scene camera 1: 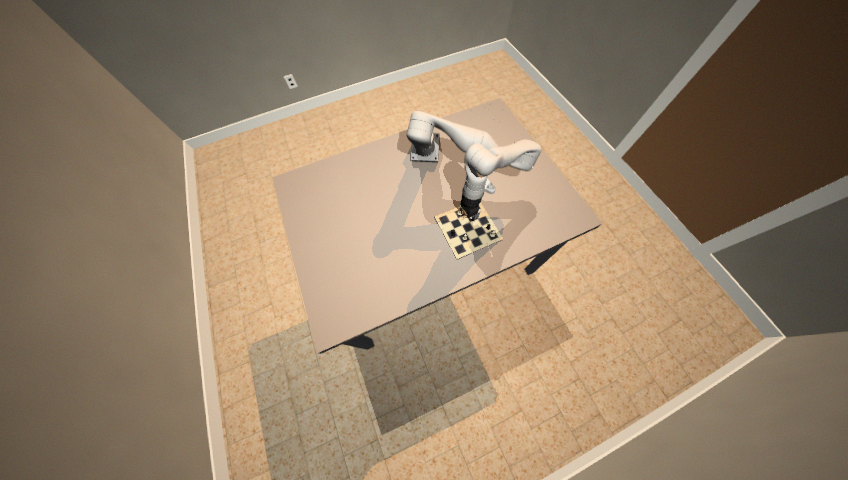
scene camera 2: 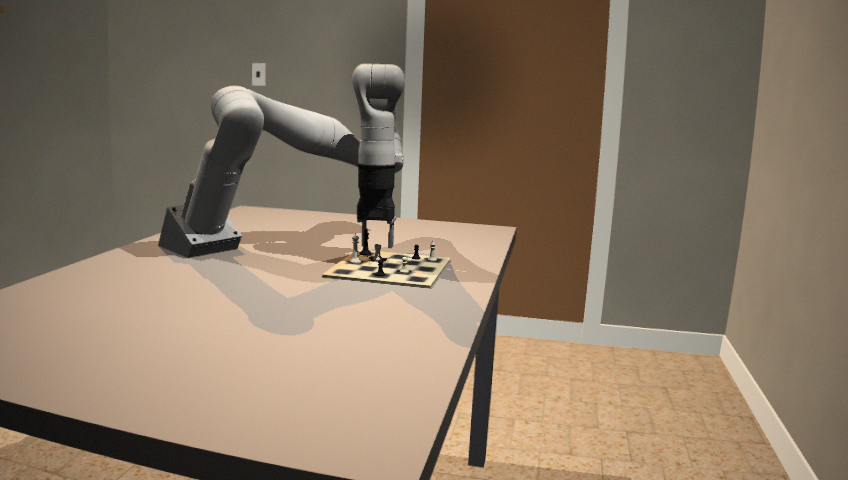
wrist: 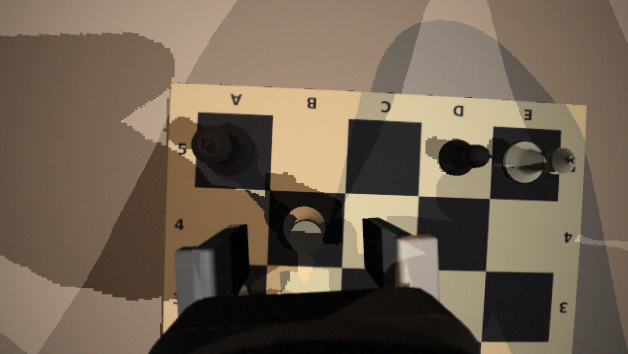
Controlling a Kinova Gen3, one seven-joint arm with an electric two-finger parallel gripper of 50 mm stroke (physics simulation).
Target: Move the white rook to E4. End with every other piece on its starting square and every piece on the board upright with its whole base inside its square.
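Pixels of known places: gripper, fingertip midpoint: (scene camera 1: 471, 213) (scene camera 2: 377, 246) (wrist: 306, 246); arm's base at its link origin: (scene camera 2: 204, 221).
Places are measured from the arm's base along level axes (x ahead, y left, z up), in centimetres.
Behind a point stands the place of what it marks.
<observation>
A pale piece that looks like the white rook (scene camera 2: 377, 252) {x 40.1, y 4.6, z -4.5 cm} (wrist: 305, 230) {x 40.0, y 5.4, z -2.9 cm} stands upright on dark square B4 of the chessboard (scene camera 1: 468, 250) {x 53.6, y -3.4, z -6.2 cm} (scene camera 2: 357, 277) {x 40.4, y -9.4, z -6.2 cm} (wrist: 272, 97) {x 38.0, y 11.6, z -6.2 cm}. In scene camera 1 the arm hides it. My gripper (scene camera 1: 471, 217) {x 40.0, y 4.7, z -3.2 cm} (scene camera 2: 377, 242) {x 40.0, y 4.7, z -3.2 cm} (wrist: 306, 246) {x 40.0, y 4.7, z -3.2 cm} is open and empty, pointing down over B4. In the wrist view one finger is on each side of the rook; the fingertips are near the height of its top. Square E4 (wrist: 522, 235) {x 51.5, y 5.2, z -6.2 cm} is cream and bare.
A tall black piece (scene camera 2: 366, 242) (wrist: 222, 149) {x 36.5, y 8.6, z -1.3 cm} stands on A5, close to one finger. A black pawn (scene camera 2: 416, 251) {x 47.7, y 8.8, z -4.6 cm} (wrist: 456, 157) {x 47.2, y 9.0, z -5.0 cm} stands on D5 and a white piece (scene camera 2: 432, 251) {x 51.3, y 8.7, z -4.2 cm} (wrist: 523, 162) {x 50.7, y 9.0, z -5.2 cm} on E5. A tall white piece (scene camera 2: 355, 249) {x 36.3, y 0.9, z -3.3 cm}, a black piece (scene camera 2: 380, 267) {x 44.2, y -6.4, z -4.6 cm} and a small white piece (scene camera 2: 404, 265) {x 48.1, y -2.7, z -4.7 cm} also stand upright.
</observation>
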